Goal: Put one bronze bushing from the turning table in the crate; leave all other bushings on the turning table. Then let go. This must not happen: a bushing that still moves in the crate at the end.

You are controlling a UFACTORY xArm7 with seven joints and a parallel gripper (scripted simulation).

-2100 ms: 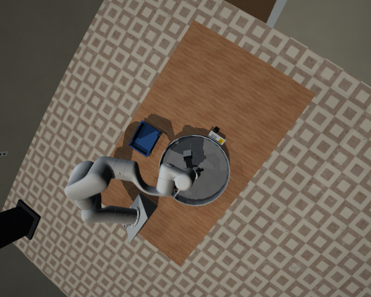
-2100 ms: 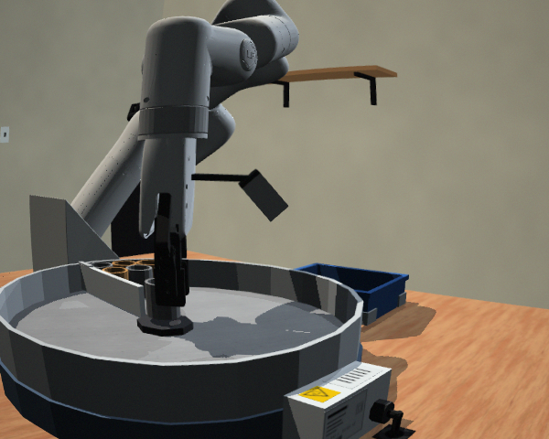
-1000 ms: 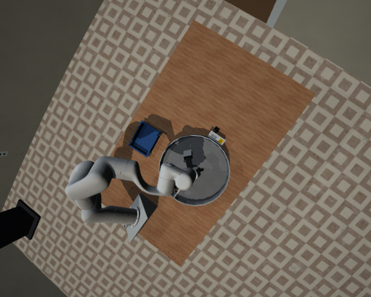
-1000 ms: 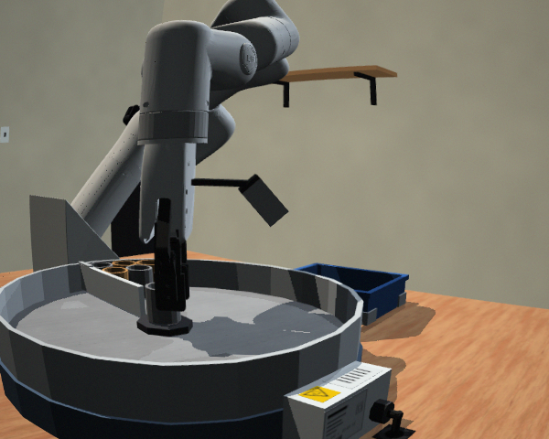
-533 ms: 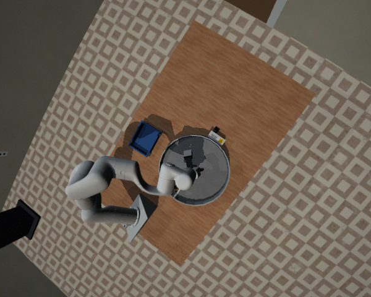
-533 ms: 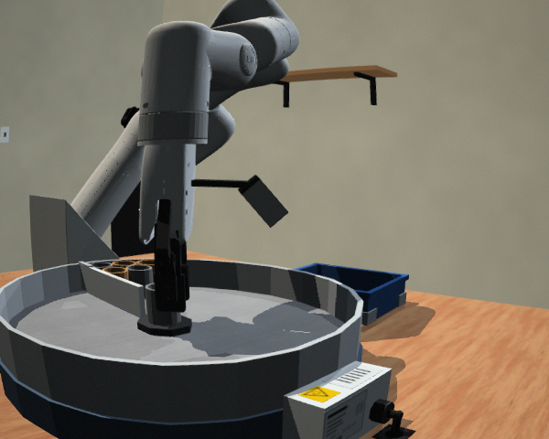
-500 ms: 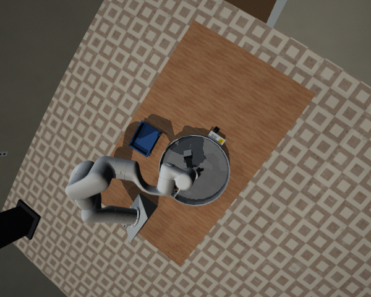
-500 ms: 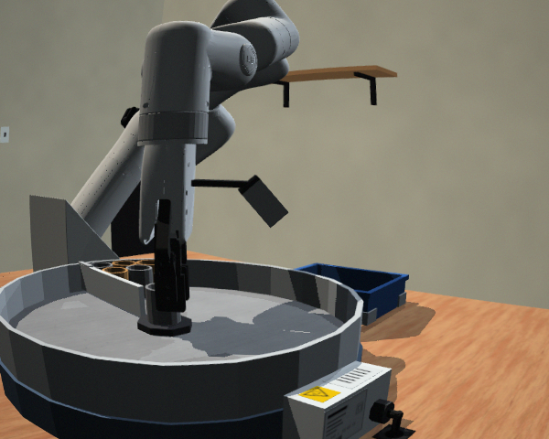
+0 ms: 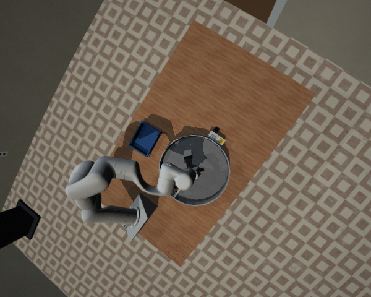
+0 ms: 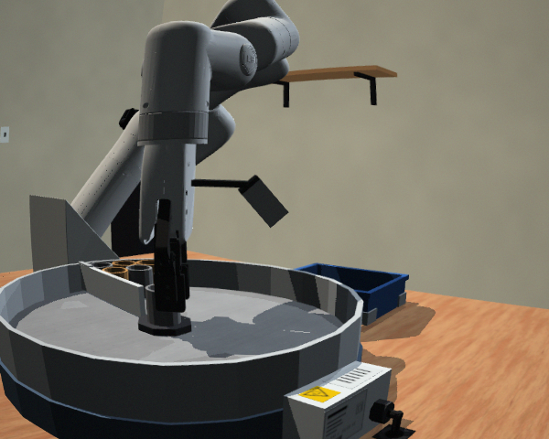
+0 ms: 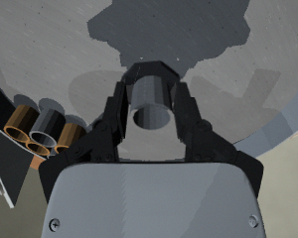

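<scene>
Now: hand 10 mm past the grey turning table, 10 mm to the left of it and 50 mm above it. From my hand the other things lie so: blue crate 20 mm behind, 370 mm to the left, 80 mm below.
</scene>
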